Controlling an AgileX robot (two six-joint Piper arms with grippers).
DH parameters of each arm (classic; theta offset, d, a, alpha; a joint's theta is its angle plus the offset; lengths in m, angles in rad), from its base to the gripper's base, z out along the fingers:
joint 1: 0 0.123 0 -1.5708
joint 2: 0.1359 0 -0.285 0
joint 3: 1.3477 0 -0.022 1.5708
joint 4: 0 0.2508 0 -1.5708
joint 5: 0 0 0.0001 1.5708
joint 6: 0 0.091 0 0
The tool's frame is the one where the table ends.
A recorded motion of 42 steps. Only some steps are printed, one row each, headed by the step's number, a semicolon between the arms.
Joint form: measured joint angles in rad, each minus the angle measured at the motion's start. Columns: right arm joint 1, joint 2, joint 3, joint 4, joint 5, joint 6; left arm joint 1, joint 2, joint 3, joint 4, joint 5, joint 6.
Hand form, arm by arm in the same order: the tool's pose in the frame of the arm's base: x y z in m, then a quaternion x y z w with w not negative. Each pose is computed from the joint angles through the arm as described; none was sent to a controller.
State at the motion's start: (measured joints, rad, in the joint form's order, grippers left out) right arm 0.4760 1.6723 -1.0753 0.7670 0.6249 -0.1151; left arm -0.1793 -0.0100 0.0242 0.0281 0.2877 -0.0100
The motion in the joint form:
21: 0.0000 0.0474 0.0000 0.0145 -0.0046 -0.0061; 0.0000 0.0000 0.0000 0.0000 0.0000 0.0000
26: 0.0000 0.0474 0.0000 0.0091 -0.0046 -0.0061; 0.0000 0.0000 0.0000 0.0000 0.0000 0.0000
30: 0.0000 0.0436 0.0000 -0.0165 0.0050 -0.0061; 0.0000 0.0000 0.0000 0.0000 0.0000 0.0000
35: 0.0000 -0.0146 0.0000 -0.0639 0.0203 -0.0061; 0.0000 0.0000 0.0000 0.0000 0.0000 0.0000
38: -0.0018 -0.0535 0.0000 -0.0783 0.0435 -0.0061; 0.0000 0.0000 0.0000 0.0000 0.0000 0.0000
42: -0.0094 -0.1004 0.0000 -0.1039 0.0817 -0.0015; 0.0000 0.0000 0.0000 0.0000 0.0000 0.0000
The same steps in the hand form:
21: 0.2918 0.1924 0.2115 -0.01761 0.94337 0.30520 0.12882; 0.0539 -0.0090 0.1795 0.07380 0.77526 -0.04778 0.62550
26: 0.2918 0.1922 0.2113 -0.01954 0.94383 0.30345 0.12934; 0.0539 -0.0090 0.1795 0.07380 0.77526 -0.04778 0.62550
30: 0.2906 0.1910 0.2117 -0.03055 0.94588 0.29627 0.12888; 0.0539 -0.0090 0.1795 0.07380 0.77526 -0.04778 0.62550
35: 0.2843 0.1864 0.2298 -0.05519 0.94266 0.29233 0.15127; 0.0539 -0.0090 0.1795 0.07380 0.77526 -0.04778 0.62550
38: 0.2788 0.1834 0.2418 -0.06649 0.93981 0.29511 0.15887; 0.0539 -0.0090 0.1795 0.07380 0.77526 -0.04778 0.62550
42: 0.2718 0.1777 0.2554 -0.07945 0.93795 0.29482 0.16434; 0.0539 -0.0090 0.1795 0.07380 0.77526 -0.04778 0.62550

